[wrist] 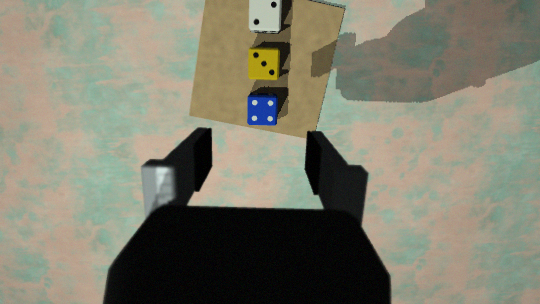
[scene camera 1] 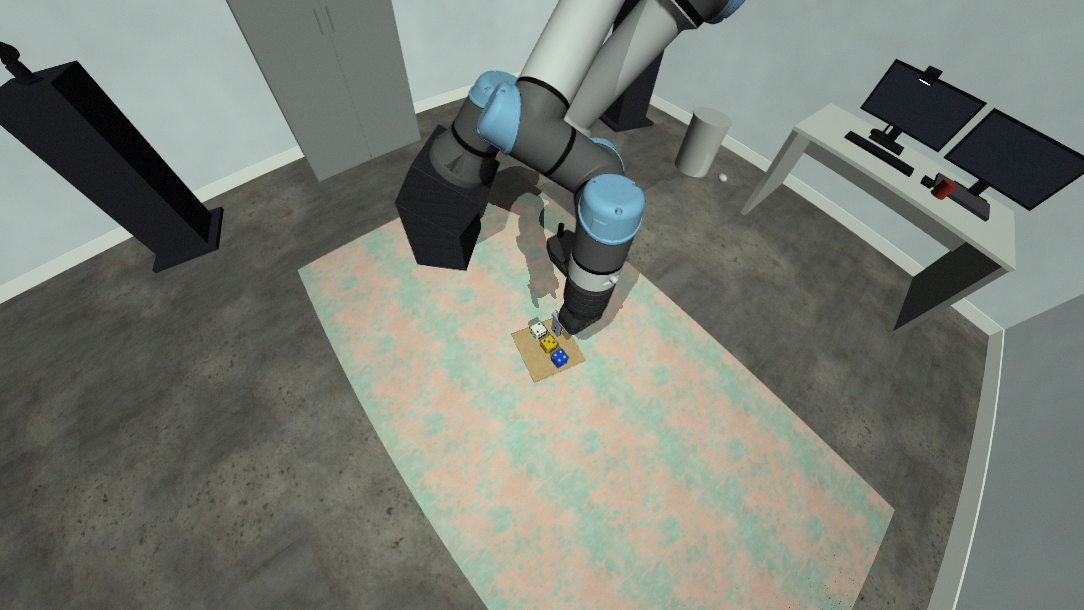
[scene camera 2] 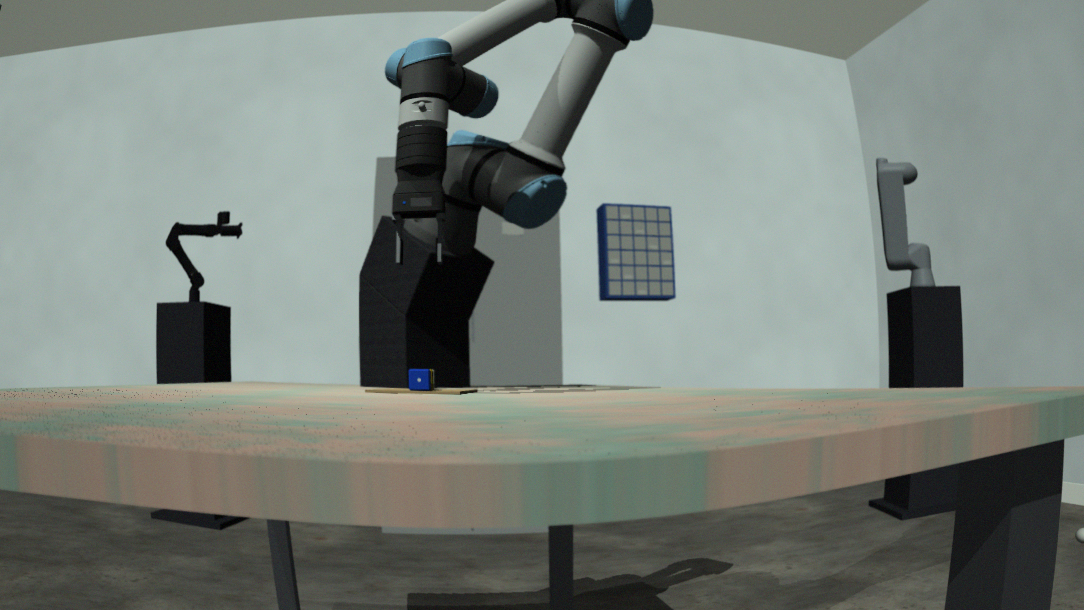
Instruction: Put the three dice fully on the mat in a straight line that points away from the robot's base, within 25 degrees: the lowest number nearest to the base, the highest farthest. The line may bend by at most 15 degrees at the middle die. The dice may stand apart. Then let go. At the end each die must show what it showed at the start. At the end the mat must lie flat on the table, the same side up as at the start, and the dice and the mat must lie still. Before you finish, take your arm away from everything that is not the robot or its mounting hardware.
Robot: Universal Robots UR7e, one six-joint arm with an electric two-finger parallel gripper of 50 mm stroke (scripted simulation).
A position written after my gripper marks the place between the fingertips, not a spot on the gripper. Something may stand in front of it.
Note:
In view: my gripper (scene camera 2: 419, 263), a blue die (wrist: 262, 107) and a tan mat (scene camera 1: 539, 364).
The tan mat shows as well in the wrist view (wrist: 221, 86). My gripper is seen too in the wrist view (wrist: 259, 149) and in scene camera 1 (scene camera 1: 567, 325).

